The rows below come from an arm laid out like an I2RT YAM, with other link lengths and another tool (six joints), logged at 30 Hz.
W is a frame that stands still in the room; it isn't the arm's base.
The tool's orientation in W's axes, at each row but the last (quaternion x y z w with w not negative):
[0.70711 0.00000 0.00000 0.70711]
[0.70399 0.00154 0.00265 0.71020]
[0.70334 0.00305 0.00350 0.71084]
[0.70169 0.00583 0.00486 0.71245]
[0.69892 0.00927 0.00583 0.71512]
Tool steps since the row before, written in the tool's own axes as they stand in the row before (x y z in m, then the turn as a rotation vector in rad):
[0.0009 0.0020 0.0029 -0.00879 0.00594 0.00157]
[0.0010 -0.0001 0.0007 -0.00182 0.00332 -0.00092]
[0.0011 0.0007 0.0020 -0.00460 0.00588 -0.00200]
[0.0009 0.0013 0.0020 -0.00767 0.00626 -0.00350]
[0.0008 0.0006 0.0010 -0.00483 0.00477 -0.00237]
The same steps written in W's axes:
[0.0009 -0.0029 0.0020 -0.00879 -0.00157 0.00594]
[0.0010 -0.0007 -0.0001 -0.00183 0.00094 0.00331]
[0.0011 -0.0020 0.0007 -0.00462 0.00202 0.00586]
[0.0009 -0.0020 0.0013 -0.00771 0.00348 0.00622]
[0.0008 -0.0010 0.0006 -0.00486 0.00238 0.00474]

